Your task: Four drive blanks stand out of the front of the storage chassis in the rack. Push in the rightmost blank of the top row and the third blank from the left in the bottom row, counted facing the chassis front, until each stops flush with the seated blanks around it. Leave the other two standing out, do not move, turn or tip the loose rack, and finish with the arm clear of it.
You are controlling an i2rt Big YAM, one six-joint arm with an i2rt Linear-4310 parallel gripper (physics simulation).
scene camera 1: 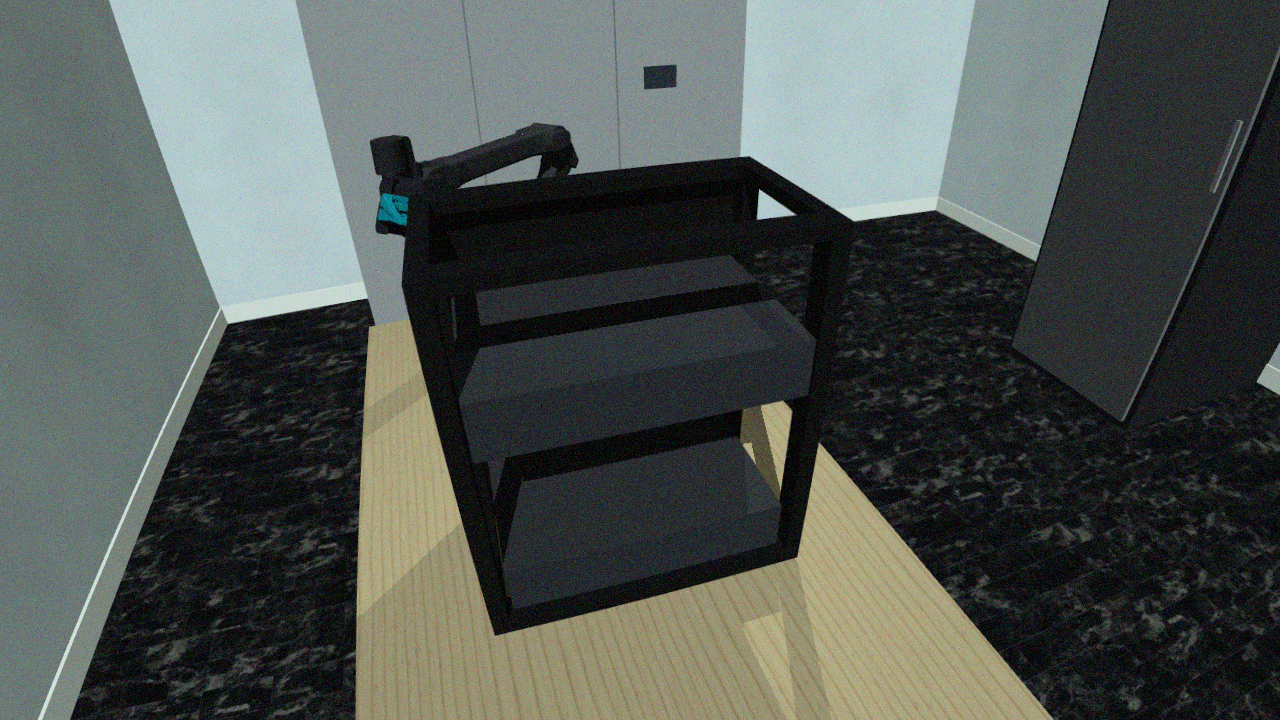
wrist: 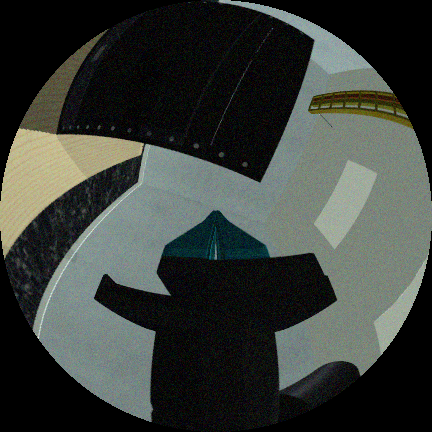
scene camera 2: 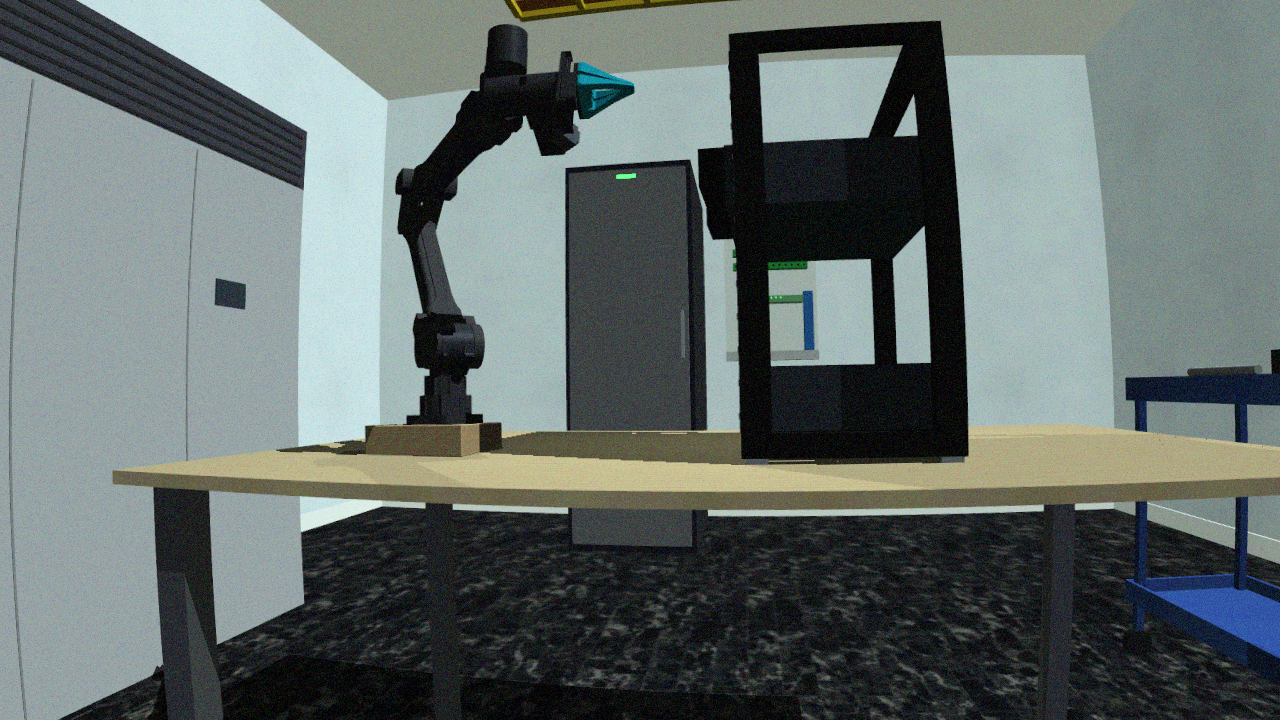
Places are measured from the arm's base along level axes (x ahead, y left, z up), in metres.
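Pixels of known places: gripper, fingertip midpoint: point(scene camera 1: 403, 223) point(wrist: 215, 215) point(scene camera 2: 634, 88); arm's base, origin of the base link: point(scene camera 2: 445, 423).
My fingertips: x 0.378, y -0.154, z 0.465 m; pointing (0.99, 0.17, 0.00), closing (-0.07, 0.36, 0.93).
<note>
For each thing: its top centre in the pictures, then the offset to it from my fingertips. "spot": a spot on its surface instead. Level surfaces: height alone.
- black rack, middle of its top: point(scene camera 1: 611, 202) point(scene camera 2: 817, 101) point(wrist: 275, 95) dy +0.295, dx +0.252, dz +0.084 m
- dark part, surface spot: point(scene camera 2: 715, 192) spot: dy +0.100, dx +0.093, dz -0.128 m
- wooden table, its level: dz -0.511 m
My gripper point(scene camera 1: 392, 210) point(scene camera 2: 631, 87) point(wrist: 215, 215) is shut and empty, its teal fingers pointing toward the rack's front. In scene camera 2 it is in the air left of the black rack point(scene camera 1: 828, 286) point(scene camera 2: 945, 268) point(wrist: 165, 136), apart from it and higher than the dark part point(scene camera 2: 715, 192) that stands out of the rack's front. The rack stands upright. A dark chassis box point(scene camera 1: 644, 380) point(scene camera 2: 841, 192) sits at mid height inside it. The single drive blanks cannot be told apart; scene camera 1 looks from behind, and the front is near black in the wrist view.
A lower dark box point(scene camera 1: 644, 510) point(scene camera 2: 850, 398) sits at the rack's bottom. The arm's wooden base block point(scene camera 2: 420, 439) stands on the wooden table point(scene camera 1: 626, 662) point(scene camera 2: 626, 490). A tall dark cabinet point(scene camera 1: 1154, 214) point(scene camera 2: 629, 313) and a blue cart point(scene camera 2: 1172, 390) stand beyond the table.
</note>
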